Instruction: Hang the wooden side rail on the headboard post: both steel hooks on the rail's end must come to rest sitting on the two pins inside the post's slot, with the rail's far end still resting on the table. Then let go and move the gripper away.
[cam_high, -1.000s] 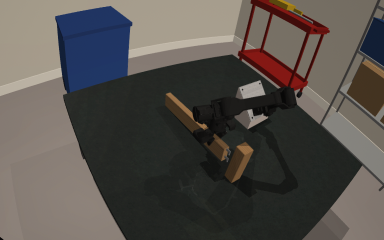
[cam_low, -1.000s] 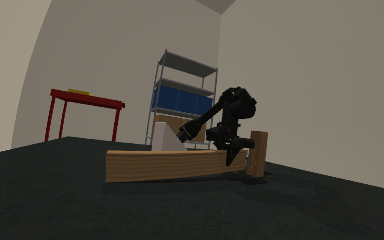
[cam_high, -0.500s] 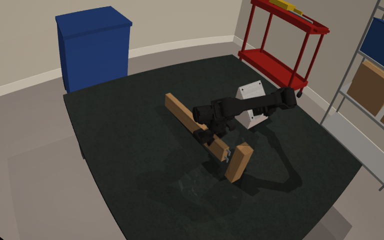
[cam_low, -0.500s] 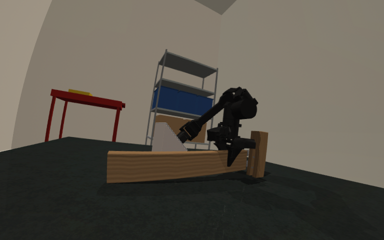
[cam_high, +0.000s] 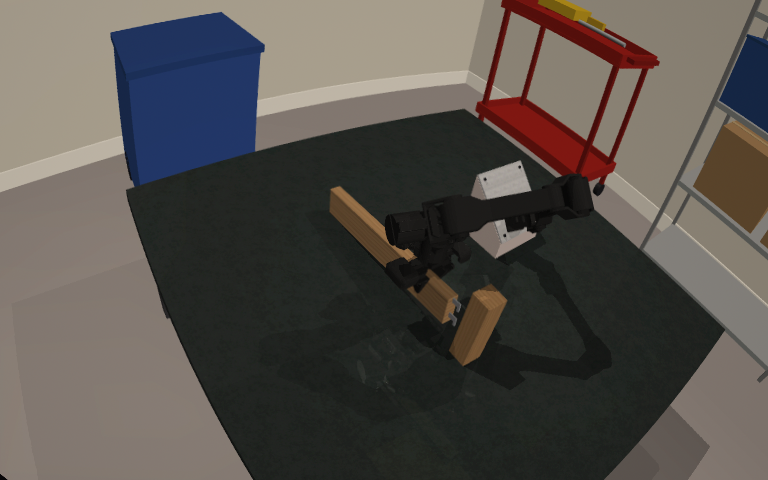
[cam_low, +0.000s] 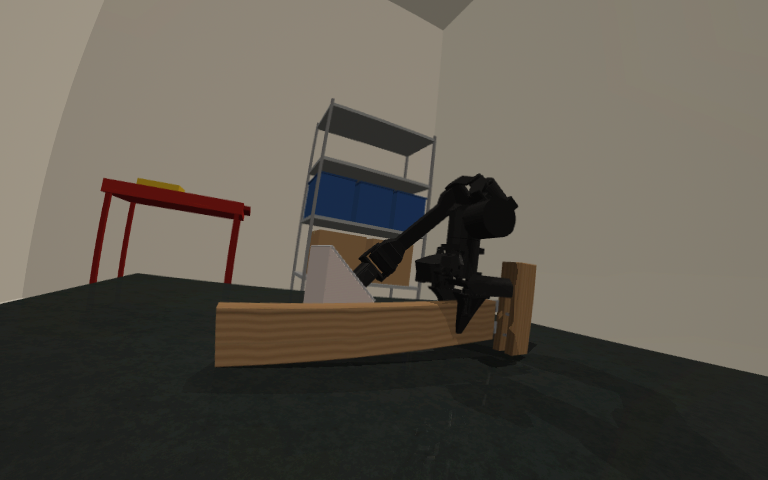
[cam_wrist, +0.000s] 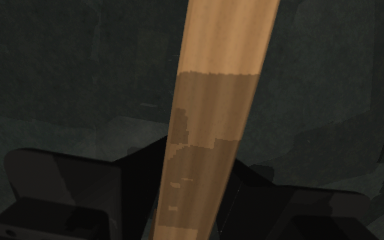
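The upright headboard post lies 160 mm to the left of my gripper tip, 40 mm above it and 10 mm behind it.
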